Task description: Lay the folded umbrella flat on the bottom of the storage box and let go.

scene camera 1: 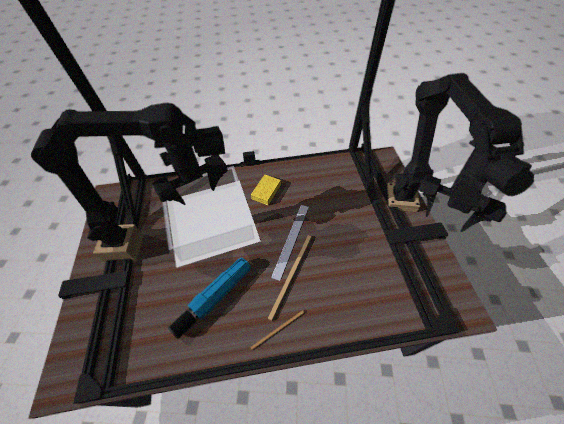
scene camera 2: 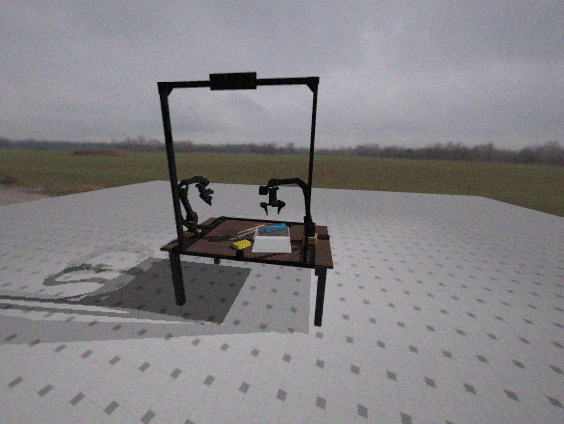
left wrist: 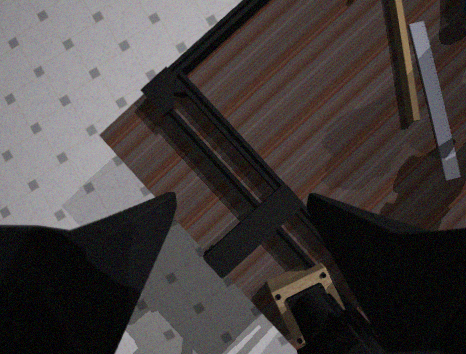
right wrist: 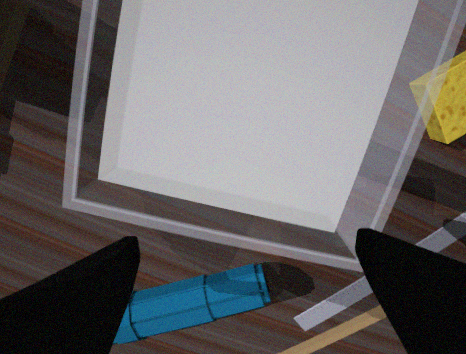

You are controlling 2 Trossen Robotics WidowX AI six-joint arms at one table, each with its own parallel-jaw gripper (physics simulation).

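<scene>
The blue folded umbrella (scene camera 1: 220, 286) (scene camera 2: 275, 228) (right wrist: 175, 311) with a black handle lies on the table, beside the storage box's near side in scene camera 1. The storage box (scene camera 1: 212, 215) (scene camera 2: 272, 245) (right wrist: 250, 100) has clear walls and a white bottom, with no object in it. My right gripper (scene camera 1: 199, 196) (scene camera 2: 273, 213) (right wrist: 248, 244) is open and empty, above the box; in the right wrist view part of the umbrella is hidden behind a finger. My left gripper (scene camera 1: 445, 222) (scene camera 2: 211, 198) (left wrist: 242, 199) is open and empty, off the table's right side in scene camera 1.
A yellow sponge (scene camera 1: 266, 189) (scene camera 2: 241, 244) (right wrist: 450, 107) lies beside the box. A grey flat strip (scene camera 1: 290, 243) (left wrist: 434, 95), a wooden bar (scene camera 1: 291, 277) (left wrist: 409, 65) and a thin stick (scene camera 1: 278, 330) lie near the umbrella. Black rails (scene camera 1: 260, 361) and uprights (scene camera 1: 370, 65) frame the table.
</scene>
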